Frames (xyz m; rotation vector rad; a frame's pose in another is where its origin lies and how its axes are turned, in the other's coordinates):
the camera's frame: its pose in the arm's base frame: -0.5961 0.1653 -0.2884 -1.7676 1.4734 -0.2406
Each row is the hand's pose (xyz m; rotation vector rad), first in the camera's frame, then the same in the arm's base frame.
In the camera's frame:
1: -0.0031 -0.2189 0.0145 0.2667 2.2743 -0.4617
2: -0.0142 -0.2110 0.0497 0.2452 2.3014 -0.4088
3: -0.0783 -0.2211 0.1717 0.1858 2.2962 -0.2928
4: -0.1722 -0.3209 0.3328 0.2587 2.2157 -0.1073
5: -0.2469 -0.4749 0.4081 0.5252 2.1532 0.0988
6: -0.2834 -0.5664 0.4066 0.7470 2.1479 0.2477
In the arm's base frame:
1: -0.4265 0.1739 -0.1494 0.6679 -1.1939 2.1099
2: -0.4145 0.1997 -0.1742 0.6267 -1.2269 2.0750
3: -0.3530 0.3120 -0.2262 0.6025 -1.3328 1.9937
4: -0.2105 0.4681 -0.2335 0.5518 -1.5439 1.9987
5: -0.0740 0.5683 -0.1542 0.3406 -1.7475 2.1466
6: -0.0183 0.5999 -0.0793 0.0918 -1.8347 2.2598

